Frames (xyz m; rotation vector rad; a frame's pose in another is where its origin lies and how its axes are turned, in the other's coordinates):
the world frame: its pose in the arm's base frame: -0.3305 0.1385 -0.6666 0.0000 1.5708 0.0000
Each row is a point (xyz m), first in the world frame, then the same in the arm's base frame.
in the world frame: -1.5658 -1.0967 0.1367
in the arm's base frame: -0.1938 -0.9582 0.8992
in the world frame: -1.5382 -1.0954 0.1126
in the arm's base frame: -0.2179 -0.9569 0.8716
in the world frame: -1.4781 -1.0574 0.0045
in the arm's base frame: -0.3260 -0.9189 0.8115
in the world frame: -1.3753 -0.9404 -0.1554
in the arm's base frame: -0.4859 -0.8019 0.7087
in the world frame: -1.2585 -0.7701 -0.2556
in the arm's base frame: -0.5861 -0.6316 0.5919
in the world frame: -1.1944 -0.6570 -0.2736
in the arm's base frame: -0.6041 -0.5185 0.5278
